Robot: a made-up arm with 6 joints.
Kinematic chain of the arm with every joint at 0, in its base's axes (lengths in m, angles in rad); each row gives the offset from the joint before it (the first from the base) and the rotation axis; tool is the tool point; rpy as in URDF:
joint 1: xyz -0.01 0 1.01 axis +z
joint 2: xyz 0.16 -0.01 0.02 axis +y
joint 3: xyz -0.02 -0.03 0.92 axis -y
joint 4: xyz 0.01 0 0.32 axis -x
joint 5: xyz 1.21 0 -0.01 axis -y
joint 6: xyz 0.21 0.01 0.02 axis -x
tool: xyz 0.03 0.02 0.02 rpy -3.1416 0 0
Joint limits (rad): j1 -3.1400..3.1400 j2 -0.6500..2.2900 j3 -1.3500..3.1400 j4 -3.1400..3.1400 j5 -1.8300..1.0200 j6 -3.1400..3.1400
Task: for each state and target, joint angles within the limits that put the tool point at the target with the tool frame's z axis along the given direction. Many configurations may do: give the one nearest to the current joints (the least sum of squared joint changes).
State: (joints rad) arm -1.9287 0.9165 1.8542 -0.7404 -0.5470 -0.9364
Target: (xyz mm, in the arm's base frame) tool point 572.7 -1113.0 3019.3 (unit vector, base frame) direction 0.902 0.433 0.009
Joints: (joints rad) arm -1.0349 0.9837 2.0782 -0.6639 0.0719 -0.8312
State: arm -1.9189 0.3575 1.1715 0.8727 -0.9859 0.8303
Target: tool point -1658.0 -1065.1 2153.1 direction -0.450 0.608 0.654
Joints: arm -2.4892 0.6099 0.7872 0.6525 -1.0927 1.6881
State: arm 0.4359 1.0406 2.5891 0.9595 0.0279 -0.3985
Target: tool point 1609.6 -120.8 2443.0 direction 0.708 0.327 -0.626
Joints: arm -0.0490 1.5707 2.5670 0.4919 -0.2300 -0.8528
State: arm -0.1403 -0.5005 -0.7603 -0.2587 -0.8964 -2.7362
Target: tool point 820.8 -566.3 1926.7 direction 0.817 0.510 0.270
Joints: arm -0.5118 -0.6214 -0.6135 0.1657 -0.8576 -2.2323
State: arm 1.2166 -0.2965 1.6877 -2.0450 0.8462 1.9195
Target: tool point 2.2 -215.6 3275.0 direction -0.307 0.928 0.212
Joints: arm 0.7506 0.1112 1.8234 -2.5601 0.8841 1.3725
